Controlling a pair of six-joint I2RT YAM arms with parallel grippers.
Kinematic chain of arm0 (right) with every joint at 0, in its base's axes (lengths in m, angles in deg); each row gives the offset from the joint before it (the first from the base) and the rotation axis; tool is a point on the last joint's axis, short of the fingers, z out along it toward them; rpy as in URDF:
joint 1: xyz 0 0 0.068 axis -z
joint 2: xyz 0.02 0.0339 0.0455 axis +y
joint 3: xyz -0.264 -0.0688 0 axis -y
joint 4: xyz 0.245 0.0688 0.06 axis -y
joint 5: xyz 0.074 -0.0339 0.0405 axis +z
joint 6: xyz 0.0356 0 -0.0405 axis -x
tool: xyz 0 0 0 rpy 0 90 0
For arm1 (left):
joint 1: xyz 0 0 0.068 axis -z
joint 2: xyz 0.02 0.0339 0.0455 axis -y
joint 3: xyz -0.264 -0.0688 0 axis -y
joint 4: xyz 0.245 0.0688 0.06 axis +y
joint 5: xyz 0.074 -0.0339 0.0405 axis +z
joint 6: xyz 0.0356 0 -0.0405 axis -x
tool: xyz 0 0 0 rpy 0 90 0
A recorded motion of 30 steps. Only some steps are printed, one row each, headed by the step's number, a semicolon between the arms.
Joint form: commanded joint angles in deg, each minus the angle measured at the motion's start. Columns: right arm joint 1, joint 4, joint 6, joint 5, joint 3, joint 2; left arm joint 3, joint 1, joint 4, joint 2, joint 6, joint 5.
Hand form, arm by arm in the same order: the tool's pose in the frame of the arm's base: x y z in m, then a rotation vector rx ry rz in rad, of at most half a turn. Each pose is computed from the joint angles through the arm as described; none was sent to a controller.
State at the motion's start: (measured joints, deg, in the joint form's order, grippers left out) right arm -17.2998 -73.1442 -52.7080 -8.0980 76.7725 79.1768; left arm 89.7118 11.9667 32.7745 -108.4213 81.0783 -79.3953
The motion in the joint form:
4: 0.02 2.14 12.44 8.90 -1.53 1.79; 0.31 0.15 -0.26 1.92 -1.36 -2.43
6: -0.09 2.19 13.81 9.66 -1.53 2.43; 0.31 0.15 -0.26 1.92 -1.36 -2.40
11: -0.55 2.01 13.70 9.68 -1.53 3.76; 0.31 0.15 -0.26 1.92 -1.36 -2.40
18: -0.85 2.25 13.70 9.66 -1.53 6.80; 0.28 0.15 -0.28 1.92 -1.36 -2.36
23: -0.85 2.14 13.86 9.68 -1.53 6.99; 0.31 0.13 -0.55 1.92 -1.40 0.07
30: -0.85 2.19 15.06 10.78 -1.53 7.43; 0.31 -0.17 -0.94 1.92 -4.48 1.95
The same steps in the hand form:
4: 0.2419 0.0758 0.3028 0.5834 2.8812 0.1827; 0.3825 -0.1182 0.2950 0.5513 -1.9424 1.6740
6: 0.2437 0.0773 0.3002 0.5467 2.9022 0.1903; 0.3825 -0.1182 0.2950 0.5517 -1.9428 1.6739
11: 0.2468 0.0805 0.2946 0.5428 2.9283 0.1748; 0.3825 -0.1182 0.2950 0.5517 -1.9428 1.6739
18: 0.2556 0.0848 0.2817 0.5443 2.9736 0.1420; 0.3825 -0.1182 0.2948 0.5525 -1.9433 1.6737
23: 0.2559 0.0849 0.2809 0.5410 2.9791 0.1387; 0.3839 -0.1181 0.2941 0.5846 -1.9812 1.6713
30: 0.2570 0.0860 0.2790 0.5102 2.9978 0.1584; 0.3857 -0.1161 0.2936 0.5642 -2.0449 1.7048

